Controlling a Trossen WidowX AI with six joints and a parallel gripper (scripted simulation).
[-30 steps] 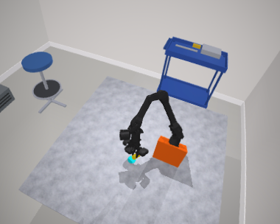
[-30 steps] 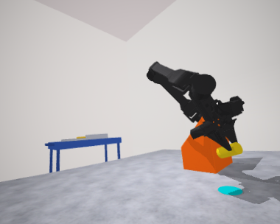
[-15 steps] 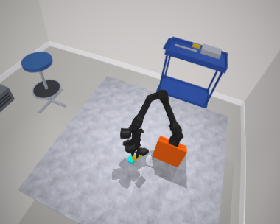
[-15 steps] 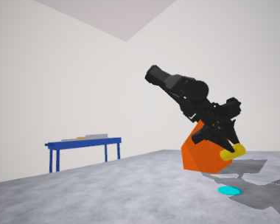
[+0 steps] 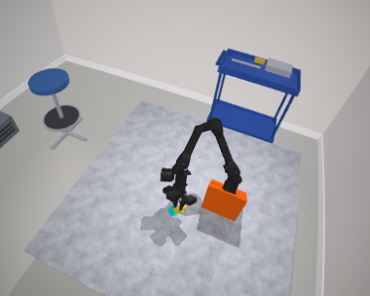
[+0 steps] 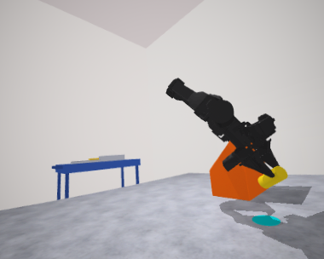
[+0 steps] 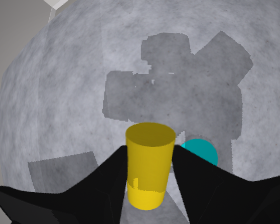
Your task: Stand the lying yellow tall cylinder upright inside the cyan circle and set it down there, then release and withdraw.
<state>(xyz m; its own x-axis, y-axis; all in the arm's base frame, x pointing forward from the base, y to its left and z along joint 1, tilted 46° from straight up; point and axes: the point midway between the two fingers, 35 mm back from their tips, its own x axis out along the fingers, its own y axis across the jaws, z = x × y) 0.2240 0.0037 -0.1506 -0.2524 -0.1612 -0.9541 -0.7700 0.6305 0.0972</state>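
The cyan circle lies 10 cm below my gripper tip, 4 cm to the right of it and 2 cm ahead of it. From my gripper tip the other things lie so: yellow tall cylinder (1 cm to the right, 1 cm below, 1 cm behind).
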